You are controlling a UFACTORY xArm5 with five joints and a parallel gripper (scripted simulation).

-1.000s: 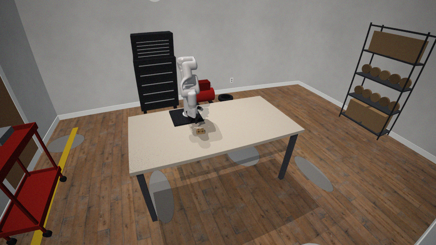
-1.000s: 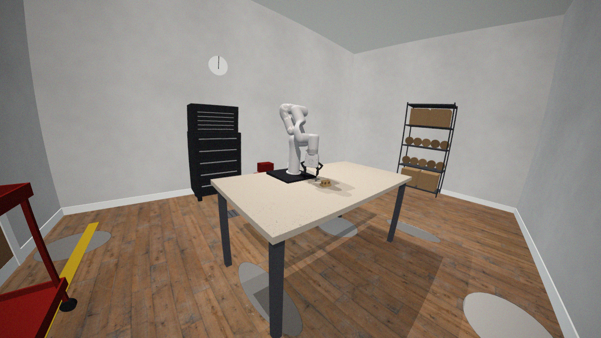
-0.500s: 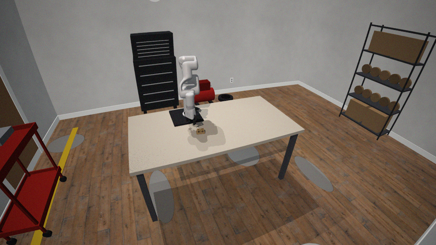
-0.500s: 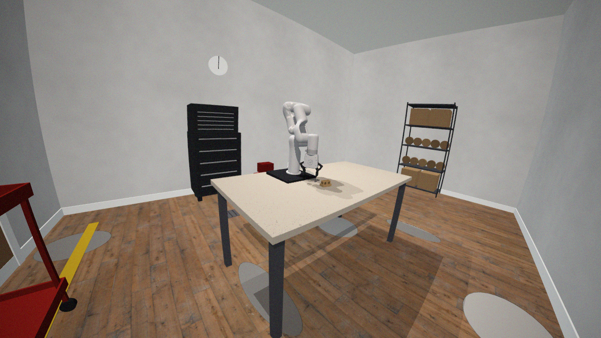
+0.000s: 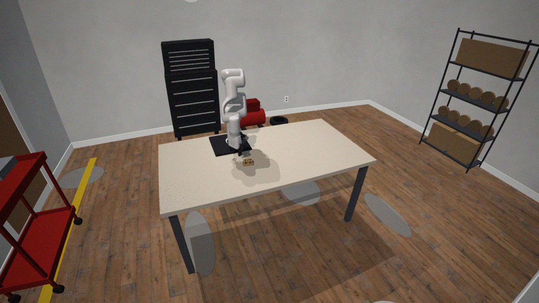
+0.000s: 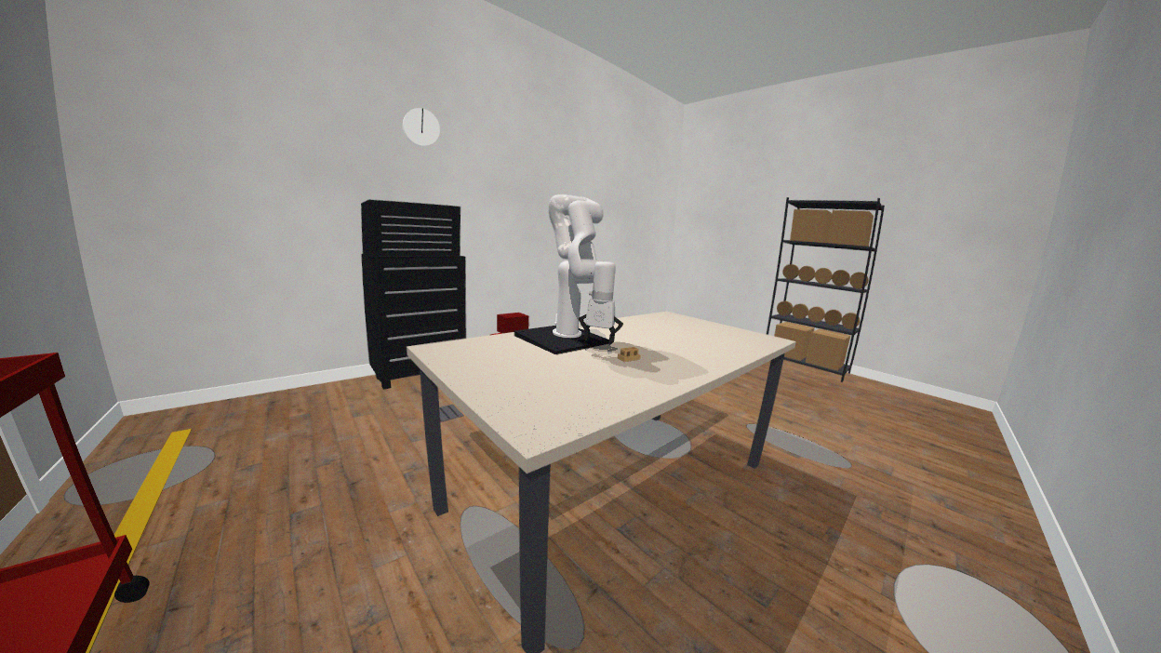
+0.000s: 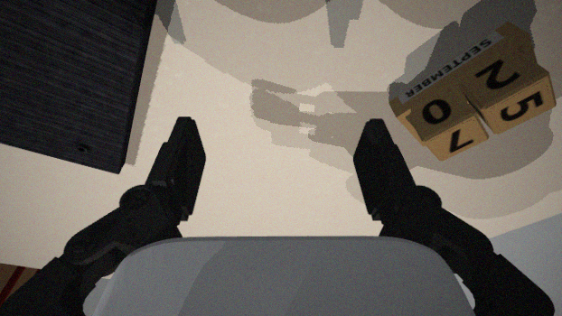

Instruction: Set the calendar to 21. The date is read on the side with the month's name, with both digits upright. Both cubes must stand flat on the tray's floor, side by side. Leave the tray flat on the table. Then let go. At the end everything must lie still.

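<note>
The wooden digit cube lies 90 mm ahead of my hand, 60 mm to the left of it and 30 mm below it. The rest, counted from my hand: wooden tray (90 mm ahead, 80 mm to the left, 50 mm below).
</note>
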